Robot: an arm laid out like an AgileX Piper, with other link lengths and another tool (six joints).
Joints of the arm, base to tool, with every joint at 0 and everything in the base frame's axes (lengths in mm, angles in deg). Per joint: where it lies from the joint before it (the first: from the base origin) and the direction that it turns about. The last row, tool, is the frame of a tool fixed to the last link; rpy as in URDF.
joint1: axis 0 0 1 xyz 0 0 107
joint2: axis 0 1 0 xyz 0 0 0
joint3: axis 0 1 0 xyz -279.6 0 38.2
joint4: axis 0.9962 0 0.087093 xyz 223.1 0 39.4
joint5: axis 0 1 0 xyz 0 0 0
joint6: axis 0.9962 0 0.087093 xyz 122.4 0 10.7
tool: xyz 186.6 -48 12.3 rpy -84.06 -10.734 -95.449
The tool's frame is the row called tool.
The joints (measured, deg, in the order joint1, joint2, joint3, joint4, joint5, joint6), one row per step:
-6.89 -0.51 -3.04 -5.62 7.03 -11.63
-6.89 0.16 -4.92 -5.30 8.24 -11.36
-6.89 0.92 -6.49 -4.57 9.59 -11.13
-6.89 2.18 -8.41 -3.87 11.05 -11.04
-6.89 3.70 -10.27 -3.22 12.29 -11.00
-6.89 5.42 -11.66 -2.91 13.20 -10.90
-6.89 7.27 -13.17 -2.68 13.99 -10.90
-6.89 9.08 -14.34 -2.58 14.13 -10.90
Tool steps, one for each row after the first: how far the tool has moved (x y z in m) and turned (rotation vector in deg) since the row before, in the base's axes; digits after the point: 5 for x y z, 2 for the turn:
-0.00084 -0.00040 0.00742 0.60 -0.08 -0.06
-0.00015 -0.00015 0.00306 1.03 0.41 0.02
0.00048 -0.00008 0.00363 0.89 0.69 0.03
0.00118 0.00006 0.00318 0.79 0.81 0.05
0.00219 -0.00021 -0.00003 0.56 1.18 0.01
0.00247 -0.00024 0.00124 0.37 1.09 0.01
0.00297 -0.00027 0.00184 0.19 0.76 0.01

